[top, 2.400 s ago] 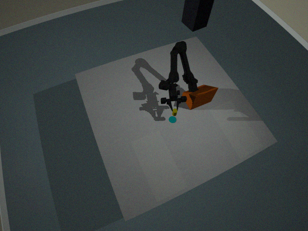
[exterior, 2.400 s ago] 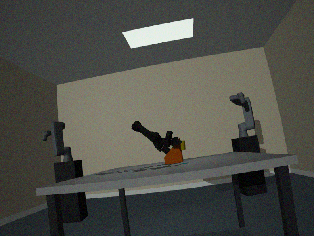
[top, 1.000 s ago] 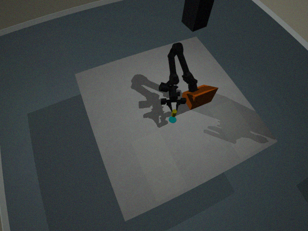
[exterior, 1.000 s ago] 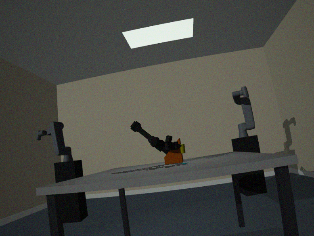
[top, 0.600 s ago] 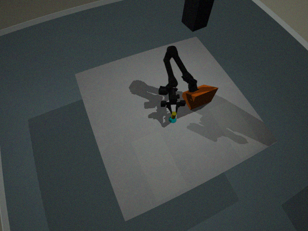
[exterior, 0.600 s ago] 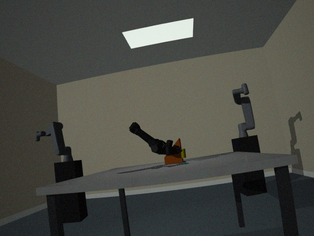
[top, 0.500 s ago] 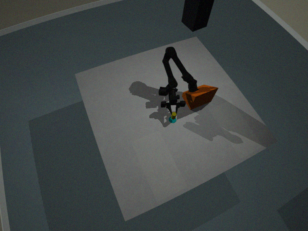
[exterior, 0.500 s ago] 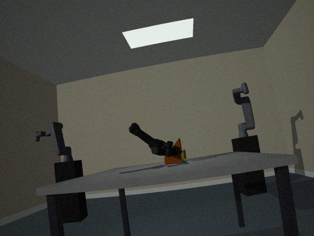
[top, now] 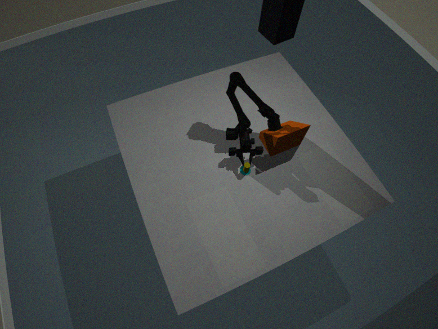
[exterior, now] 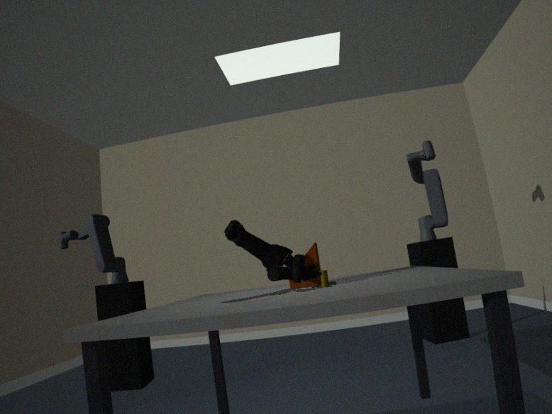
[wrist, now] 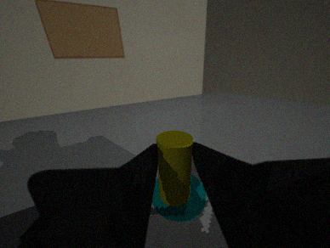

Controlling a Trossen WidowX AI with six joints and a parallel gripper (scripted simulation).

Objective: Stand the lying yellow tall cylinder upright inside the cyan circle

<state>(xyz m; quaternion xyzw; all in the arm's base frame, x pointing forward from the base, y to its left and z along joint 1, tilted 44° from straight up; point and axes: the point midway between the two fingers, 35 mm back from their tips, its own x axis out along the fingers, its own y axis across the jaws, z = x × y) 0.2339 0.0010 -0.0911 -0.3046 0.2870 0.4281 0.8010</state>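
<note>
My gripper tip is now 2 cm above the yellow cylinder. Also, from my gripper tip: cyan circle (6 cm below).
</note>
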